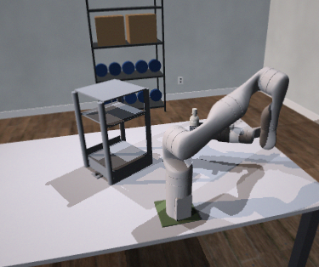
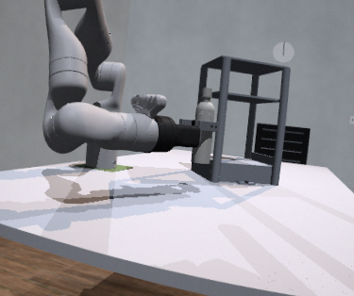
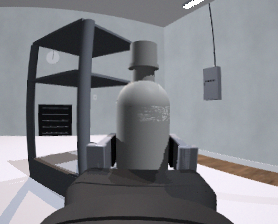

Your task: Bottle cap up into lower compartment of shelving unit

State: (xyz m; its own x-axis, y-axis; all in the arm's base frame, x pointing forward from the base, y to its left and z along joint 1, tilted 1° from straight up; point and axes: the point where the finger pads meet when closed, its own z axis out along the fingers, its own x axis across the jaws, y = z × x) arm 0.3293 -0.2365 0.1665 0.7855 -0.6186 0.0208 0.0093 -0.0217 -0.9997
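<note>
My gripper is now 80 mm short of the shelving unit, 360 mm to the right of it and 30 mm below it. From my hand the other things lie so: grey bottle (30 mm above).
</note>
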